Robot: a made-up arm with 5 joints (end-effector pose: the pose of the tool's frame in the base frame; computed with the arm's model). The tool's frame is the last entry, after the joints. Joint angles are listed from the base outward.
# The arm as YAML. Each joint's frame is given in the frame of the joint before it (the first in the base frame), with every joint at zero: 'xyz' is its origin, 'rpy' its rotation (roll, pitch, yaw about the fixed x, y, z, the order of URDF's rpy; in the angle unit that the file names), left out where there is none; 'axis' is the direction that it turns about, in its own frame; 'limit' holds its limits. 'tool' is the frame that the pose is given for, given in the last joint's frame.
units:
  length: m
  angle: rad
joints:
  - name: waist
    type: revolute
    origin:
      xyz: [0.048, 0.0, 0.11]
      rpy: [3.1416, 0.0, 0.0]
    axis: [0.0, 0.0, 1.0]
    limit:
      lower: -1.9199
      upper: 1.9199
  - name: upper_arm
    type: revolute
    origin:
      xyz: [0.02, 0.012, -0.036]
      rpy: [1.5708, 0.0, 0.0]
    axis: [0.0, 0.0, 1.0]
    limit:
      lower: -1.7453
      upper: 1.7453
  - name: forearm
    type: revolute
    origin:
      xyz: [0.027, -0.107, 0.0]
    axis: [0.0, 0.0, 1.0]
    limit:
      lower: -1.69
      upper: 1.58
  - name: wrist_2
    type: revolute
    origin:
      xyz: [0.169, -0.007, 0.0]
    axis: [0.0, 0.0, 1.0]
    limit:
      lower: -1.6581
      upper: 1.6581
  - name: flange
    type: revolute
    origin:
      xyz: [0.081, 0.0, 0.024]
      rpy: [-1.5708, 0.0, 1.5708]
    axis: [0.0, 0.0, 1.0]
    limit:
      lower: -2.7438
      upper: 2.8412
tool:
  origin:
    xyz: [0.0, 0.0, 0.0]
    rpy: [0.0, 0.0, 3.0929]
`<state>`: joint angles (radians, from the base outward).
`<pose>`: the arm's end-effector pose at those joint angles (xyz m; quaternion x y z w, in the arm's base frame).
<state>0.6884 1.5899 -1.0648 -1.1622 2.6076</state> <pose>0.3192 -0.2076 0.0865 -0.8917 0.0472 0.3622 0.2672</pose>
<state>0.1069 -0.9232 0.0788 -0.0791 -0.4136</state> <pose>0.1555 0.0005 0.4277 0.1676 -0.9332 -0.0893 0.3052</pose>
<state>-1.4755 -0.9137 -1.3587 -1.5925 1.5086</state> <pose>0.0148 -0.2212 0.3037 -0.0032 0.4112 0.9067 0.0938</pose>
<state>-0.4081 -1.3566 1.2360 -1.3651 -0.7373</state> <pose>0.1304 0.0487 0.3031 0.5617 -0.8263 -0.0080 0.0418</pose>
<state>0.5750 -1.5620 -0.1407 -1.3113 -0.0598</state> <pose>-0.1102 0.1168 0.3509 0.1735 0.7304 -0.2214 0.6224</pose>
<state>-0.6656 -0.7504 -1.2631 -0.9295 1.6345</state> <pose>-0.1099 -0.1087 0.4084 0.3436 0.6933 0.5718 0.2728</pose>
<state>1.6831 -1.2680 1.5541 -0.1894 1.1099</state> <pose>0.0408 -0.1709 0.1549 -0.6589 -0.1326 -0.2266 0.7050</pose>
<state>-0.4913 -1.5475 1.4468 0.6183 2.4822</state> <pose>0.1759 0.0820 0.1594 -0.4149 -0.2837 0.8594 0.0935</pose>
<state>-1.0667 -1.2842 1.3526 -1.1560 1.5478</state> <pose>0.1011 0.1211 0.2693 -0.2083 -0.9484 0.2294 0.0679</pose>
